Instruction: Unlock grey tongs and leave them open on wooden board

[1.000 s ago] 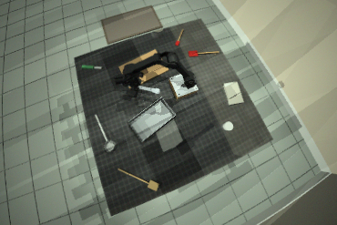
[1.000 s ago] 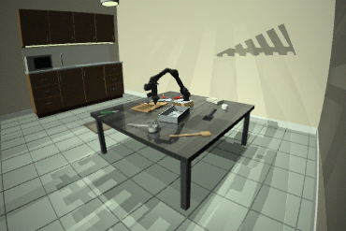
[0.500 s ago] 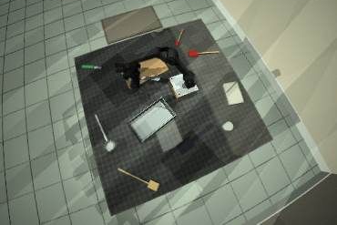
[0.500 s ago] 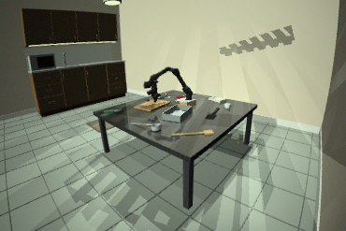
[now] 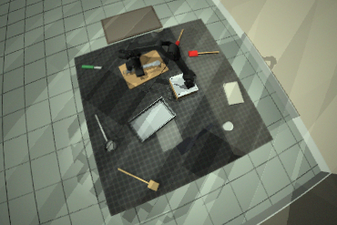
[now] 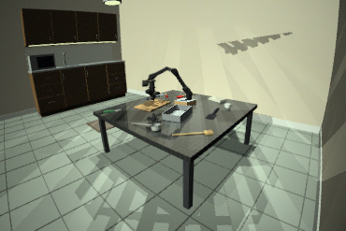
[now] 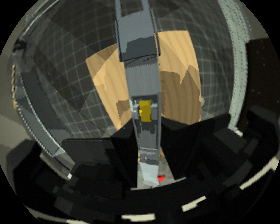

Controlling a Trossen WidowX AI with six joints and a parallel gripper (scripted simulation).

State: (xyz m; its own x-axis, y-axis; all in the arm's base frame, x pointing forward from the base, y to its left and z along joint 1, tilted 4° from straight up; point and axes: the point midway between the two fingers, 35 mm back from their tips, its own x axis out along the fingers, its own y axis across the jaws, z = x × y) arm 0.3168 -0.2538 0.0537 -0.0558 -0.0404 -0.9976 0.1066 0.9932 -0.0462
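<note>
My gripper tip is now 70 mm above the wooden board, 50 mm to the left of it and 40 mm past it. Also, from my gripper tip: roasting tin (380 mm to the left, 50 mm below, 50 mm ahead); yellow lock piece (40 mm above, 20 mm ahead); red spatula (570 mm behind, 70 mm below, 10 mm to the left).
</note>
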